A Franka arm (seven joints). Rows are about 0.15 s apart.
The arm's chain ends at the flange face. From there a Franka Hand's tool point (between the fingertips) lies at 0.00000 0.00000 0.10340 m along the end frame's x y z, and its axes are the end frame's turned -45 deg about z.
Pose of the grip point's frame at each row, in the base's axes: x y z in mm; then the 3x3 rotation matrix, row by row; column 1 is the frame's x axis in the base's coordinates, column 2 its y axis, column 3 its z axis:
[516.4 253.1 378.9], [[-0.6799 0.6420 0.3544], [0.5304 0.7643 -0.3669], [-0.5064 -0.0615 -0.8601]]
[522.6 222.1 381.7], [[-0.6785 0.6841 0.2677], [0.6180 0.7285 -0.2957], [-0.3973 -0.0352 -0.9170]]
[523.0 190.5 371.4], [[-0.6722 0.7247 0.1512], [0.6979 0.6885 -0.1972], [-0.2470 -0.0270 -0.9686]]
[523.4 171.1 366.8], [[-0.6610 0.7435 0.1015], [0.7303 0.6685 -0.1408], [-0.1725 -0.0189 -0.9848]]
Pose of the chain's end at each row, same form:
[479.8 291.0 467.8], [[-0.0268 0.9347 0.3544], [0.9155 0.1654 -0.3669], [-0.4016 0.3146 -0.8601]]
[494.9 252.7 476.5], [[0.0040 0.9635 0.2677], [0.9521 0.0781 -0.2957], [-0.3058 0.2560 -0.9170]]
[507.4 210.9 471.6], [[0.0371 0.9878 0.1512], [0.9803 -0.0066 -0.1972], [-0.1937 0.1556 -0.9686]]
[512.9 185.7 468.6], [[0.0583 0.9931 0.1015], [0.9891 -0.0437 -0.1408], [-0.1353 0.1086 -0.9848]]

